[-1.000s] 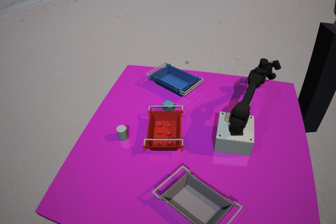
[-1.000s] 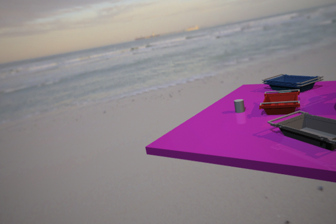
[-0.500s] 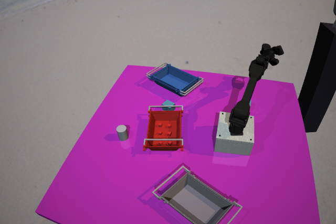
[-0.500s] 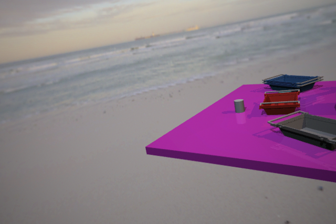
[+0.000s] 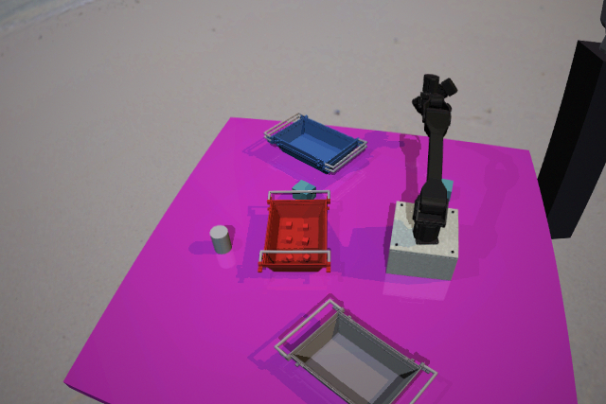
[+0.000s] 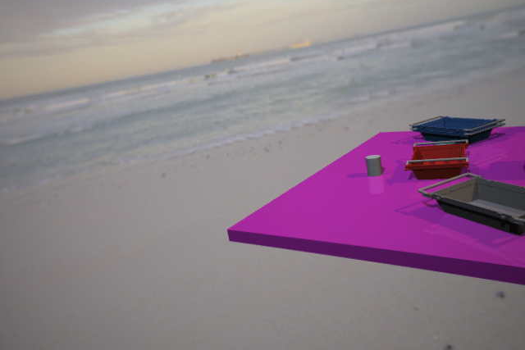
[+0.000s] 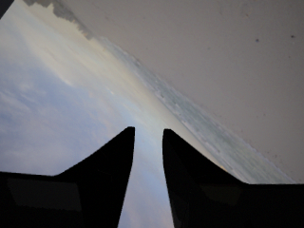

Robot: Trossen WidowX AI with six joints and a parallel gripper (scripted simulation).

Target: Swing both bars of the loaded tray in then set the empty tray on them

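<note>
Now: the grey tray 380 mm ahead of my gripper tip, 1070 mm to the left of it and 130 mm below it. Also, from my gripper tip: grey cylinder: 760 mm ahead, 660 mm to the left, 140 mm below.
</note>
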